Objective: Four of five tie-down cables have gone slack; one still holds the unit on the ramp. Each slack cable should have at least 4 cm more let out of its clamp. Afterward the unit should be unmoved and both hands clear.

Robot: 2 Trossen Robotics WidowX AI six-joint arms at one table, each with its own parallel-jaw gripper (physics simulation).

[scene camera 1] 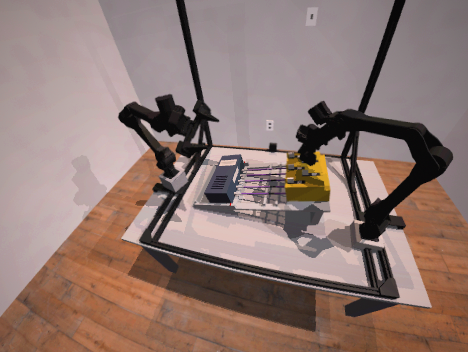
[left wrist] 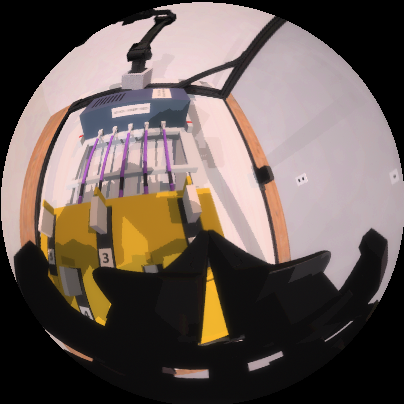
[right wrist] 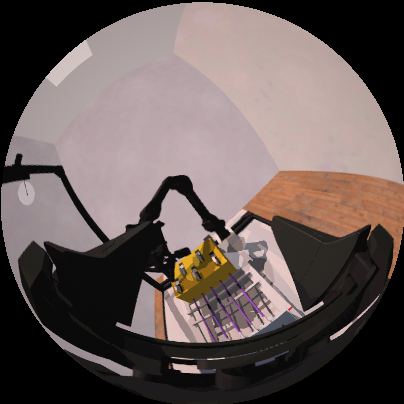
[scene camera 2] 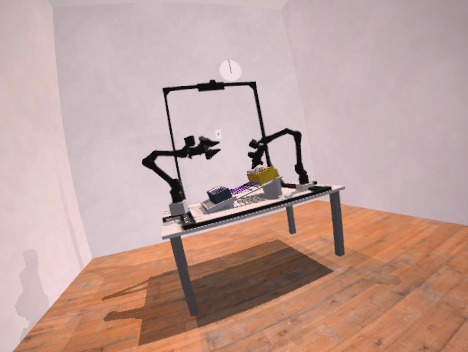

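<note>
A dark blue unit (scene camera 1: 225, 182) (scene camera 2: 219, 194) (left wrist: 135, 112) sits low on the white ramp (scene camera 1: 200, 197). Several purple cables (left wrist: 125, 165) (right wrist: 243, 290) run from it to the yellow clamp block (scene camera 1: 312, 192) (scene camera 2: 263, 176) (left wrist: 150, 215) (right wrist: 215, 280). Grey clamp levers (left wrist: 100, 215) stand on the block; labels 3 and 4 show, and slack cannot be judged. My left gripper (scene camera 1: 309, 161) (scene camera 2: 256, 166) (left wrist: 206, 235) is shut and empty, low over the block's far part, hiding some clamps in the left wrist view. My right gripper (scene camera 1: 212, 133) (scene camera 2: 219, 146) is open and empty, high beyond the unit.
A black frame bar (scene camera 1: 250, 272) runs along the near table edge. Uprights (scene camera 1: 189, 50) (scene camera 1: 382, 50) rise at the far corners. A small black block (scene camera 1: 273, 147) stands at the far edge, behind the ramp.
</note>
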